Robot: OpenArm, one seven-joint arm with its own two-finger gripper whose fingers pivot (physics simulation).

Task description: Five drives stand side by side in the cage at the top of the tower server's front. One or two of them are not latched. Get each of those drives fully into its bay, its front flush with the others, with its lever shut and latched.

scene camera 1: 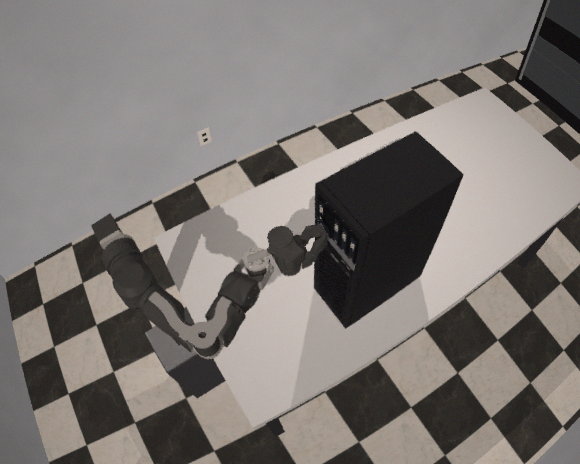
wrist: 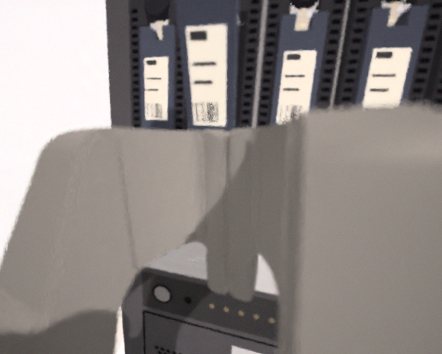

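Note:
The black tower server (scene camera 1: 395, 215) stands upright on the table, its cage at the top of the front. In the wrist view, the leftmost drive (wrist: 156, 90), a third drive (wrist: 296, 80) and a fourth drive (wrist: 387, 75) sit at similar depth, with pale latch parts at their tops. The second drive from the left (wrist: 207, 75) looks larger and nearer, standing out from its neighbours; its top is out of frame, so its lever cannot be judged. The fifth drive is not clear there. My gripper (scene camera 1: 325, 242) (wrist: 237, 209) is shut and empty, its fingers at the server's front, hiding the drives' lower ends.
The server stands on a long white table (scene camera 1: 270, 360). Below the cage, its front panel (wrist: 195, 300) has a round button and a row of small yellow dots. A wall with an outlet (scene camera 1: 204, 136) lies behind, and a dark cabinet (scene camera 1: 555, 65) stands at the far right.

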